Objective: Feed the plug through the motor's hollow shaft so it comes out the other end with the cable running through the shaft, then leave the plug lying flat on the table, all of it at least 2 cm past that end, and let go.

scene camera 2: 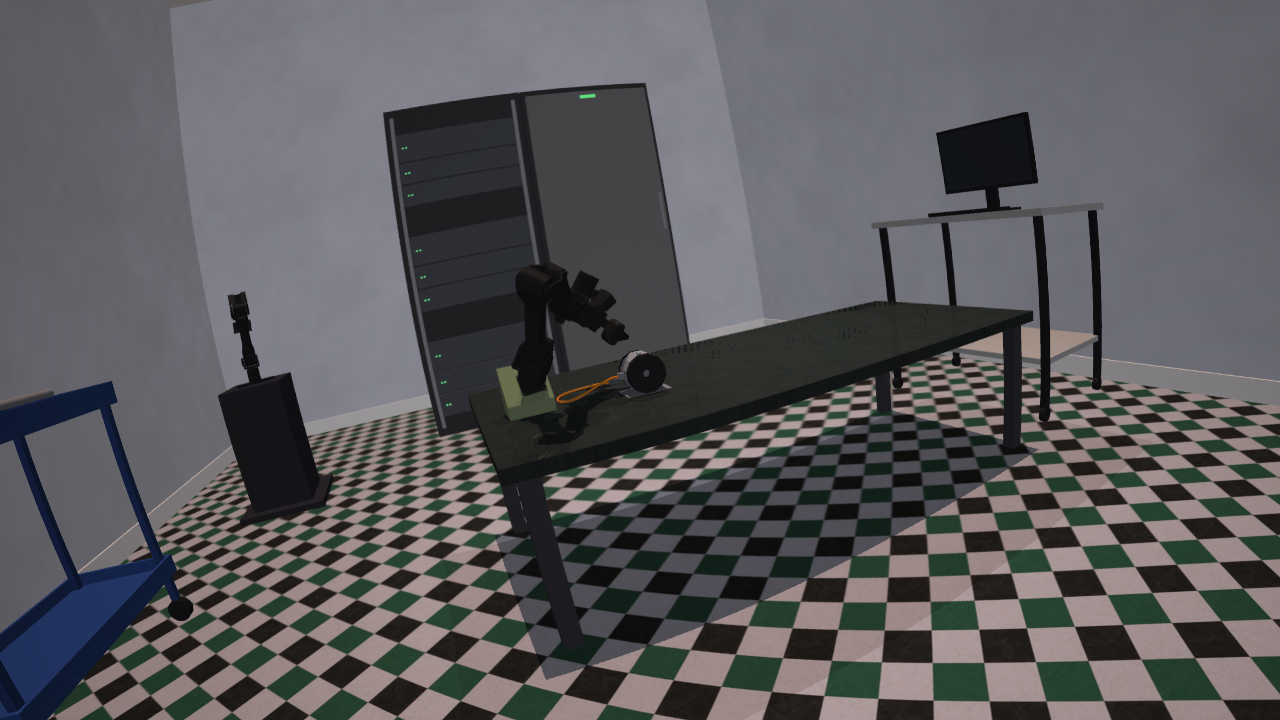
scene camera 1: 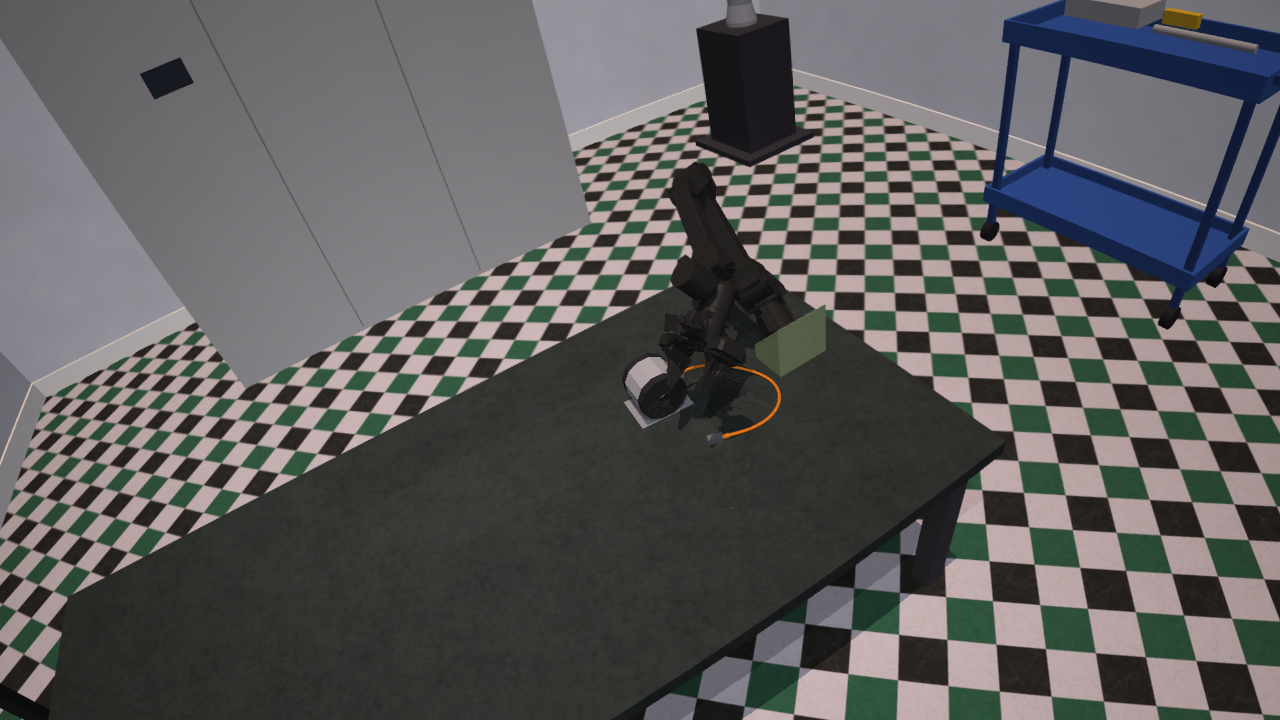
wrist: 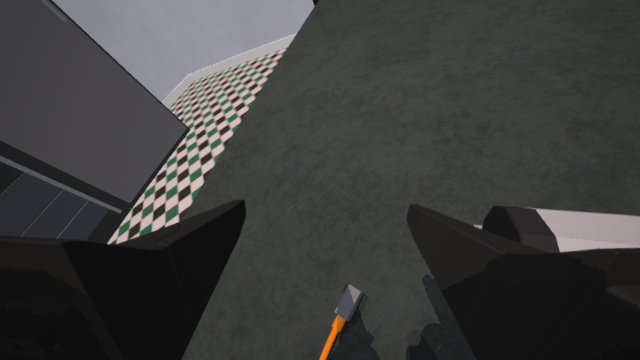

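Seen in the pictures: gripper, fingertip midpoint: (scene camera 1: 684, 390) (wrist: 327, 210); arm's base, origin of the base link: (scene camera 2: 531, 383) (scene camera 1: 782, 329).
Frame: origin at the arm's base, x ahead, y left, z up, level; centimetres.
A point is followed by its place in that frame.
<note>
The grey plug (scene camera 1: 714, 438) @(x 26.1, y 9.2, z -6.3 cm) (wrist: 349, 302) @(x 25.7, y 8.6, z -6.3 cm) lies on the table, in front of the motor's dark end in scene camera 1. Its orange cable (scene camera 1: 778, 399) @(x 9.9, y 9.3, z -7.1 cm) (scene camera 2: 572, 394) @(x 13.2, y 10.8, z -7.5 cm) (wrist: 330, 342) @(x 22.1, y 10.2, z -6.8 cm) curves back toward the arm. The motor (scene camera 1: 646, 376) @(x 29.9, y -6.1, z 2.3 cm) (scene camera 2: 637, 381) @(x 24.6, y -11.8, z -3.8 cm) (wrist: 590, 230) @(x 30.4, y -6.7, z 2.1 cm) is a pale cylinder with dark ends on a light base plate. A small pale spot marks its shaft in scene camera 2. My gripper (scene camera 1: 693, 380) @(x 29.3, y 6.8, z 7.2 cm) (wrist: 327, 210) @(x 29.3, y 6.8, z 7.2 cm) is open and empty, above the table beside the motor. The plug shows low between the fingers in the wrist view, beyond their grasp. The cable's far end is hidden.
A pale green block (scene camera 1: 801, 344) @(x -0.9, y 4.8, z -1.9 cm) (scene camera 2: 513, 394) @(x -5.5, y -1.1, z -1.6 cm) stands at the arm's base. The dark table (scene camera 1: 402, 537) @(x 85.9, y -12.3, z -7.6 cm) (scene camera 2: 805, 358) @(x 72.3, y -21.3, z -7.7 cm) carries motor and arm. A blue cart (scene camera 1: 1118, 59) and a black pedestal (scene camera 1: 750, 89) stand on the floor away from it.
</note>
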